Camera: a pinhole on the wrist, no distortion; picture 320 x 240 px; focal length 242.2 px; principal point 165.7 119.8 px. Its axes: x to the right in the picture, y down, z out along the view. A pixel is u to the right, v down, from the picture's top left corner.
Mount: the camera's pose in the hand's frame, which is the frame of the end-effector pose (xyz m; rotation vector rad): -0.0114 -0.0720 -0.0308 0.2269 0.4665 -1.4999
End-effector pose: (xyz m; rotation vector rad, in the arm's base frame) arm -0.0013 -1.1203 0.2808 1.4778 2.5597 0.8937
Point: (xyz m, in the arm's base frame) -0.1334 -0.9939 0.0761
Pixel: 152.0 215.9
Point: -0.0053 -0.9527 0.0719
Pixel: 28.5 179.3
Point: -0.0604 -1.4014 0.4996
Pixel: behind the camera
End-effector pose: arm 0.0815 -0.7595 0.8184 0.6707 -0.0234 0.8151
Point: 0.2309 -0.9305 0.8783
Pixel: 147.5 101.2
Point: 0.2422 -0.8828 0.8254
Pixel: 198.6 142.4
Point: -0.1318 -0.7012 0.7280
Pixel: behind the camera
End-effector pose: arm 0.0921 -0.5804 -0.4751 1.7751 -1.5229 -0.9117
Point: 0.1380 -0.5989 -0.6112
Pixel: 229.8 203.7
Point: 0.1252 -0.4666 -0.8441
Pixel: 287.5 31.3
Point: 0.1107 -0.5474 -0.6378
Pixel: 207.6 77.0
